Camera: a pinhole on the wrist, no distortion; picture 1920 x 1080 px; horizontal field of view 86.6 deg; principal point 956.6 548.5 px. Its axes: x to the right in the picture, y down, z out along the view. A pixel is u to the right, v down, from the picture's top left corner.
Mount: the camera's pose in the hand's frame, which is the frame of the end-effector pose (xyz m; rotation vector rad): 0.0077 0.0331 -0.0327 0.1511 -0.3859 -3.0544
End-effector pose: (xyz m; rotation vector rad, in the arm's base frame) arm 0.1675 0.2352 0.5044 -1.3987 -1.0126 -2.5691
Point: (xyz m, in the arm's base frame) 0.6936 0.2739 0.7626
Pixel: 1033.5 361.1
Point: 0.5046 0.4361 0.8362
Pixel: 656.5 633.9
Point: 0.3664 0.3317 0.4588
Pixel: outside the picture
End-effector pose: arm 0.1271 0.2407 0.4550 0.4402 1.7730 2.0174
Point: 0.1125 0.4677 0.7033
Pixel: 426.9 127.8
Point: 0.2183 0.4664 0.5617
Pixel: 770.3 669.7
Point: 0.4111 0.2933 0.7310
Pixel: 1579.5 87.3
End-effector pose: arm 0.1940 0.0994 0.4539 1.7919 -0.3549 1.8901
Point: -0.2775 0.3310 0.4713
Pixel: behind the camera
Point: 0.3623 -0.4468 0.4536
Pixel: 1035.5 139.4
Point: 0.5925 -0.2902 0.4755
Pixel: 955.6 649.0
